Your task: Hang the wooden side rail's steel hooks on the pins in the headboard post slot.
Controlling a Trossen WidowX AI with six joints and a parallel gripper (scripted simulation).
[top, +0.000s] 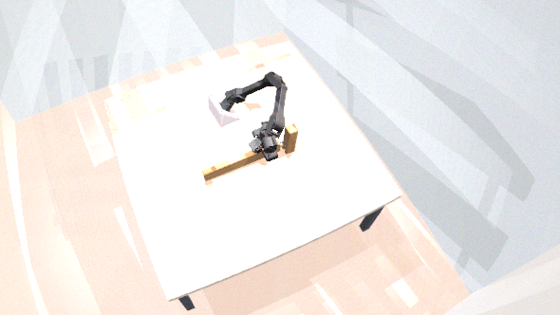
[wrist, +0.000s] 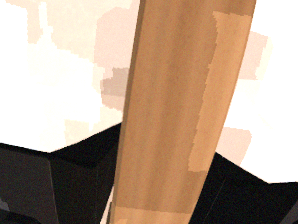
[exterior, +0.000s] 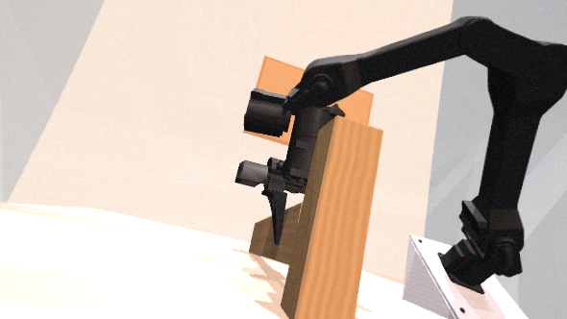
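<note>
The headboard post is 140 mm to the left of my gripper tip and 40 mm above it.
</note>
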